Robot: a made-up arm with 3 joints.
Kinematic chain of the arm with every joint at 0, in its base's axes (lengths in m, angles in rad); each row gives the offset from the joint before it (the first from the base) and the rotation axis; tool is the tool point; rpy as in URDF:
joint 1: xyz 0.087 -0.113 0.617 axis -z
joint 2: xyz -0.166 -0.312 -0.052 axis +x
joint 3: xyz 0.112 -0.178 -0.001 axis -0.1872 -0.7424 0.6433
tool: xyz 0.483 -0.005 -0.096 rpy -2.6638 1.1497 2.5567
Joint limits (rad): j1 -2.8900..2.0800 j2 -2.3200..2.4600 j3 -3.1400..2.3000
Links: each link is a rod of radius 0.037 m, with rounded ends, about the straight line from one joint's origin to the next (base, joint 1, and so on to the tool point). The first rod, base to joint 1, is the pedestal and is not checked.
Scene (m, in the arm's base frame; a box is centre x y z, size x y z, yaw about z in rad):
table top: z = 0
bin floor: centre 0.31 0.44 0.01 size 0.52 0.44 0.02 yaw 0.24
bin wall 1: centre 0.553 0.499 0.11 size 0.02 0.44 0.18 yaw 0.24
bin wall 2: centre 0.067 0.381 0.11 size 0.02 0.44 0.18 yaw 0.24
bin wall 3: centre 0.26 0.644 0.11 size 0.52 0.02 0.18 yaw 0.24
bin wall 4: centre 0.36 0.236 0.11 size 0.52 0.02 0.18 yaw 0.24
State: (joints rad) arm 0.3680 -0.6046 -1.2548
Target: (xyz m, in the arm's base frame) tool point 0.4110 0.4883 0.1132
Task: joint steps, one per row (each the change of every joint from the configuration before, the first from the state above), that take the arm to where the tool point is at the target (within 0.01 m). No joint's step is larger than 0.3 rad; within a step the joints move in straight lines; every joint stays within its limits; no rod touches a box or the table.
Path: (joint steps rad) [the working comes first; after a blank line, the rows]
Joints at the target: -2.6166 0.0218 -1.3060
Straight joint move there: touches bin wall 1, bin wall 4.

1: -0.2716 0.0766 0.0974
2: -0.2715 0.0765 0.0975
3: -0.2716 0.0766 0.0974
4: -0.2715 0.0765 0.0974
5: -0.2716 0.0766 0.0974
6: -0.2715 0.0765 0.0975
7: -0.2716 0.0766 0.0974
8: -0.2715 0.0765 0.0974
9: -0.2716 0.0766 0.0974
10: -0.1351 -0.0157 -0.2320
11: -0.1352 -0.0156 -0.2320
12: -0.1351 -0.0157 -0.2320
13: -0.1352 -0.0156 -0.2320

